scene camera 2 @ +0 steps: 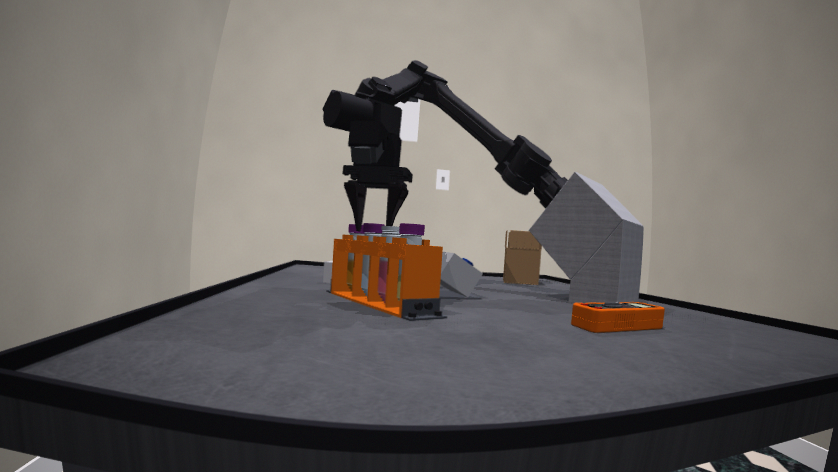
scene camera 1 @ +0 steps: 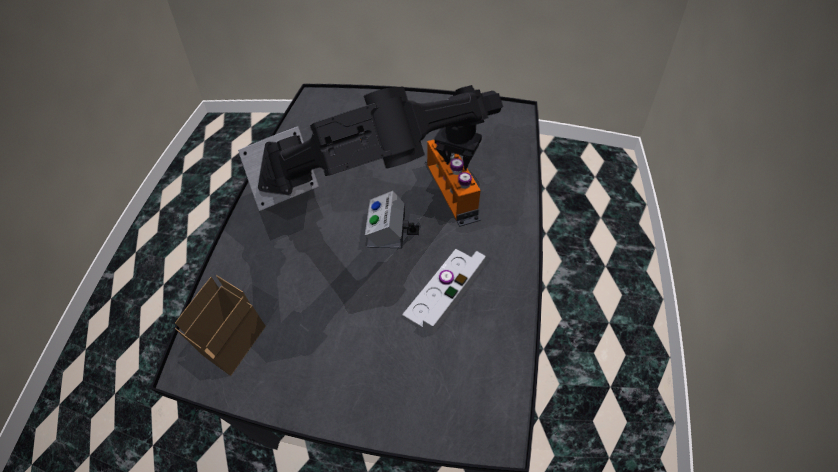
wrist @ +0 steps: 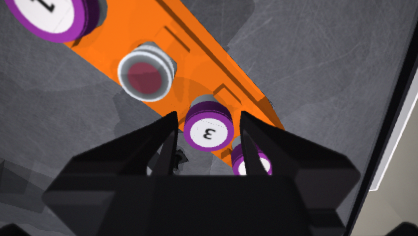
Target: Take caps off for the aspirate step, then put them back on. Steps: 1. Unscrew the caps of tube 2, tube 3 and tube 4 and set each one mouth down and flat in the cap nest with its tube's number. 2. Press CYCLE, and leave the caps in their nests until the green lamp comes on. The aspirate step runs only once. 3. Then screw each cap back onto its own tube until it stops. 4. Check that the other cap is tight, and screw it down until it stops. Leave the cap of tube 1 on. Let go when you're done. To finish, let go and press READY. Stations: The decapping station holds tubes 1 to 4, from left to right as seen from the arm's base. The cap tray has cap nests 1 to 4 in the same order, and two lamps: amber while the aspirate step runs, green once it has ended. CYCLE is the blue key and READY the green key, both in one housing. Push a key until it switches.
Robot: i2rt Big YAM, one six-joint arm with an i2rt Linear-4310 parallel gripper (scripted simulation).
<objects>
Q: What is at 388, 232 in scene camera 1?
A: A key housing.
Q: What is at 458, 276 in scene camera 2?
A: A key housing.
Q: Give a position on a cardboard box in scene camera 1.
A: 230, 343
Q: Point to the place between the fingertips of my gripper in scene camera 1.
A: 457, 166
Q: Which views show my gripper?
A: Scene camera 2, scene camera 1 and the wrist view: all of them.
</objects>
